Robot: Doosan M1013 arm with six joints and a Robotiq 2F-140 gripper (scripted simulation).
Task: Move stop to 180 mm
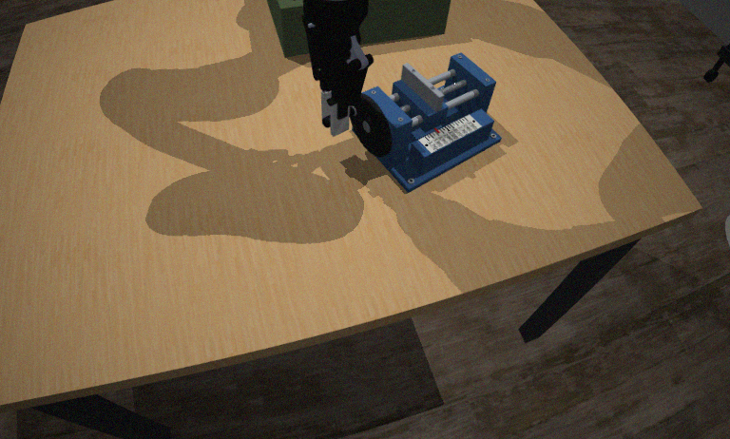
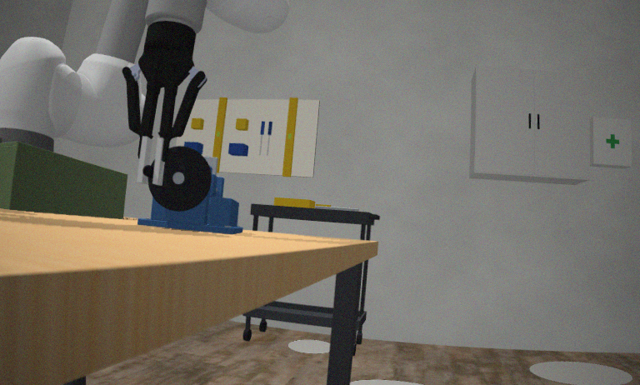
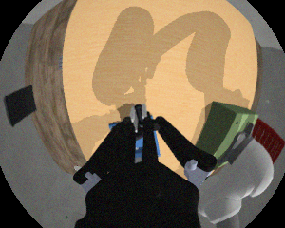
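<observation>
Now: hand 13 cm to the right of the stop plate and 2 cm short of it. Also, from my hand: handwheel (2 cm to the left, 2 cm below).
</observation>
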